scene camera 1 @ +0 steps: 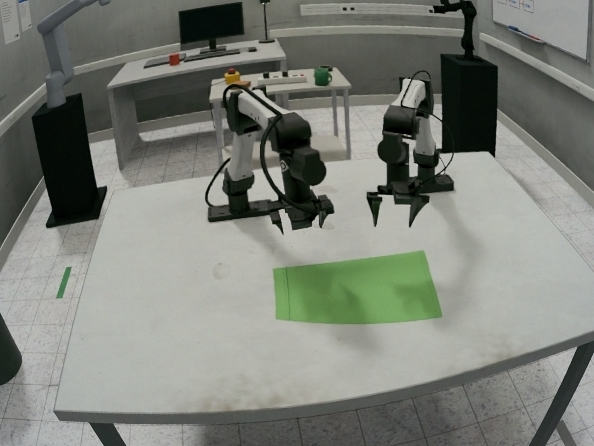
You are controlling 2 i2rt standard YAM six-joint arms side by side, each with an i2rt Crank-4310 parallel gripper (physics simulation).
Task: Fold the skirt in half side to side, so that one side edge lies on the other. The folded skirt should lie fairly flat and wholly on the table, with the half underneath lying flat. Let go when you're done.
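Observation:
The green skirt [357,295] lies flat on the table as a long four-sided piece. A narrow band with a seam line runs down its left end, and its right end is wider and slanted. Its upper face looks smooth, with arm shadows on it. No lower layer shows past its edges, so the half underneath is hidden. My left gripper [393,225] is open and empty above the table, behind the skirt's right part. My right gripper [302,230] is open and empty above the table, behind the skirt's left part. Neither gripper touches the skirt.
The white table [165,350] extends around the skirt, with its front edge toward the bottom of the picture. Both arm bases stand at its back. Behind it are a small side table with a green mug [321,76] and a desk with a monitor [211,23].

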